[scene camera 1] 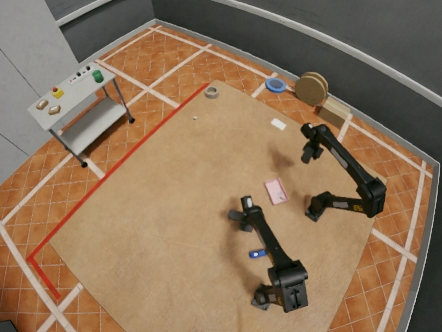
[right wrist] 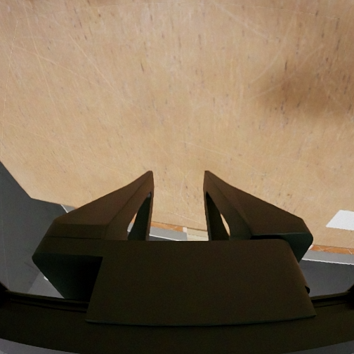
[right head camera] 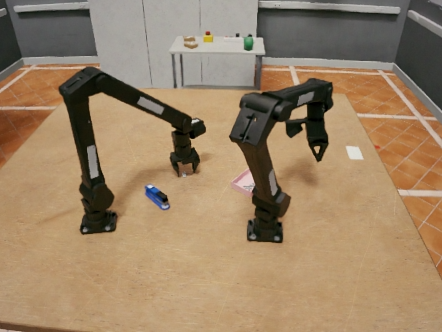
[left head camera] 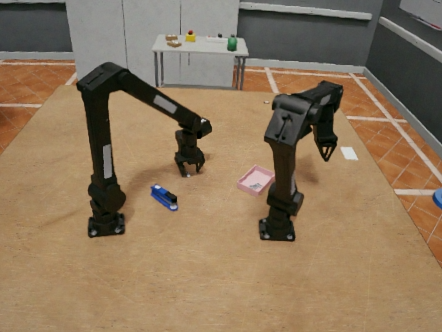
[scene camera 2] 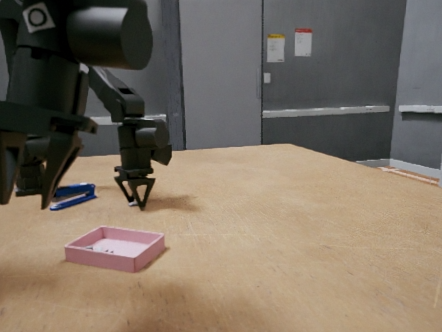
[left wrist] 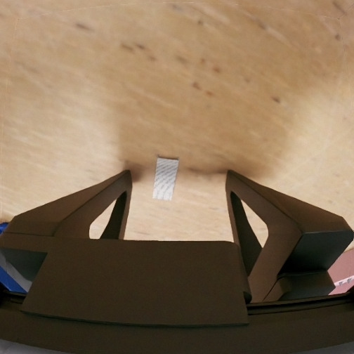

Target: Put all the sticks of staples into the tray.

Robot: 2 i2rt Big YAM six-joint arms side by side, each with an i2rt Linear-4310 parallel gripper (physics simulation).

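Pixels of known places: left gripper, fingertip midpoint: (right head camera: 186, 173) (left head camera: 189, 174) (scene camera 2: 136, 204); right gripper, fingertip midpoint: (scene camera 1: 311, 158) (right head camera: 318, 159) (left head camera: 325, 159) (scene camera 2: 24, 207); left arm's base, link origin: (scene camera 1: 263, 296) (right head camera: 99, 224) (left head camera: 106, 226) (scene camera 2: 33, 190); right arm's base, link origin: (scene camera 1: 314, 210) (right head camera: 264, 232) (left head camera: 276, 231).
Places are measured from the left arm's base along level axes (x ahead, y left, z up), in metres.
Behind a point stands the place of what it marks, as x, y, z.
Note:
A grey stick of staples (left head camera: 188, 175) @(0.232, -0.314, 0.006) (right head camera: 184, 175) @(0.231, -0.314, 0.006) (left wrist: 165, 179) lies on the table below my left gripper (left head camera: 191, 173) @(0.243, -0.322, 0.004) (right head camera: 187, 174) @(0.243, -0.322, 0.004) (scene camera 2: 138, 205) @(0.243, -0.322, 0.004) (left wrist: 178, 177). That gripper is open, its fingers low on either side of the stick, which is nearer the left finger in the left wrist view. The pink tray (left head camera: 247, 187) @(0.102, -0.522, 0.025) (right head camera: 241, 188) @(0.100, -0.525, 0.022) (scene camera 2: 100, 259) @(0.120, -0.612, 0.014) (left wrist: 345, 265) holds several small grey sticks (left head camera: 255, 185) @(0.128, -0.565, 0.009), bunched at one end. My right gripper (left head camera: 326, 159) @(0.041, -0.785, 0.174) (right head camera: 319, 159) @(0.041, -0.785, 0.174) (right wrist: 178, 178) is partly open and empty, raised above the table, right of the tray in the head views.
A blue stapler (left head camera: 164, 197) @(0.079, -0.205, 0.037) (right head camera: 157, 196) @(0.074, -0.210, 0.042) (scene camera 1: 258, 253) @(0.119, -0.193, 0.047) (scene camera 2: 75, 196) @(0.105, -0.213, 0.020) lies near the left arm. A white card (left head camera: 349, 153) @(0.296, -1.089, 0.001) (right head camera: 354, 153) @(0.292, -1.085, 0.002) (scene camera 1: 278, 124) @(0.297, -1.083, 0.001) lies at the right side in the head views. A tape roll (scene camera 1: 211, 96) @(0.838, -1.083, 0.031) sits by the far corner in scene camera 1.

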